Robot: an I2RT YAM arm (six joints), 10 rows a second.
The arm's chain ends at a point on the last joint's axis. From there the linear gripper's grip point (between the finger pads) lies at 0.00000 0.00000 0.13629 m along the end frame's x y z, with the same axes.
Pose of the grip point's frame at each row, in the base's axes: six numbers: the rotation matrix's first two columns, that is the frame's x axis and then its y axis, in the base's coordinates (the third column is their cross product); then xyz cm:
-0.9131, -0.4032, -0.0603, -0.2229, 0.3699, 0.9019, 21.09, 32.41, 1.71
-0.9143, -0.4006, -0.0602, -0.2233, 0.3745, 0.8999, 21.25, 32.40, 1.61
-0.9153, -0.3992, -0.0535, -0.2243, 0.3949, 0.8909, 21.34, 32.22, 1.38
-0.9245, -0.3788, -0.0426, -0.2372, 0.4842, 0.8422, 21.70, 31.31, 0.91
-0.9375, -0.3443, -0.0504, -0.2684, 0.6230, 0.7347, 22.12, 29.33, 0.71
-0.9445, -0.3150, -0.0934, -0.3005, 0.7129, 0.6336, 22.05, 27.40, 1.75
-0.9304, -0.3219, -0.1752, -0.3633, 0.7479, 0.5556, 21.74, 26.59, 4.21
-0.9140, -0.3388, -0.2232, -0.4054, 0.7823, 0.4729, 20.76, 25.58, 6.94
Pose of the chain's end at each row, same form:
-0.9131, -0.4032, -0.0603, -0.2229, 0.3699, 0.9019, 25.74, 21.00, 7.54
-0.9143, -0.4006, -0.0602, -0.2233, 0.3745, 0.8999, 25.86, 21.00, 7.50
-0.9153, -0.3992, -0.0535, -0.2243, 0.3949, 0.8909, 25.90, 20.94, 7.53
-0.9245, -0.3788, -0.0426, -0.2372, 0.4842, 0.8422, 25.77, 20.56, 8.24
-0.9375, -0.3443, -0.0504, -0.2684, 0.6230, 0.7347, 25.14, 19.76, 9.93
-0.9445, -0.3150, -0.0934, -0.3005, 0.7129, 0.6336, 23.86, 18.86, 12.22
-0.9304, -0.3219, -0.1752, -0.3633, 0.7479, 0.5556, 22.39, 18.68, 15.29
-0.9140, -0.3388, -0.2232, -0.4054, 0.7823, 0.4729, 20.56, 18.46, 18.56

